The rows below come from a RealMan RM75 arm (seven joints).
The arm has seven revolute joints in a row. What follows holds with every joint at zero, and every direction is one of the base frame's. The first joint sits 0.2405 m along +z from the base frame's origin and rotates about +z. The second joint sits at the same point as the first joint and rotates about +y. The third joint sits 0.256 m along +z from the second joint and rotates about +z. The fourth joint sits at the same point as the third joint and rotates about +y. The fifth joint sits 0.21 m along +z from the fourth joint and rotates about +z. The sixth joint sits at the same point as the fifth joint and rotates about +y. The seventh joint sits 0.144 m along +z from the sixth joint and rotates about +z. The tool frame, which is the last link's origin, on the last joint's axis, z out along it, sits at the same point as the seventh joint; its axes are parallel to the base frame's.
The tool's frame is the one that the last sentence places.
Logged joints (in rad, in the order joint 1, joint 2, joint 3, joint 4, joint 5, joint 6, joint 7), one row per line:
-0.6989, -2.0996, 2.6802, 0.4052, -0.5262, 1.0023, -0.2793
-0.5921, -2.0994, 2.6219, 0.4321, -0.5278, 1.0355, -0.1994
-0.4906, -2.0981, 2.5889, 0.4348, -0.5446, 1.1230, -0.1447
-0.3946, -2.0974, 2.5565, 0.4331, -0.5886, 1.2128, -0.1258
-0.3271, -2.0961, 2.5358, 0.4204, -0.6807, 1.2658, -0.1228
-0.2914, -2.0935, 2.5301, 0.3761, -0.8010, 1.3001, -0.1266
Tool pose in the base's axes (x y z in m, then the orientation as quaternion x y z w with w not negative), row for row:
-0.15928, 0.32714, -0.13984, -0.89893, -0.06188, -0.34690, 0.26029
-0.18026, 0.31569, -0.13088, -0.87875, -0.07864, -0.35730, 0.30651
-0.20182, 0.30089, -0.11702, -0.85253, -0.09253, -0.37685, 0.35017
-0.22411, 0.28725, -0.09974, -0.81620, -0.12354, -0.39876, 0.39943
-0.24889, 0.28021, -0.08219, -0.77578, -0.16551, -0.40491, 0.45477
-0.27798, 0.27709, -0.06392, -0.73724, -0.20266, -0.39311, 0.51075
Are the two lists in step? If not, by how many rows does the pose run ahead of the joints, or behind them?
They are in step.
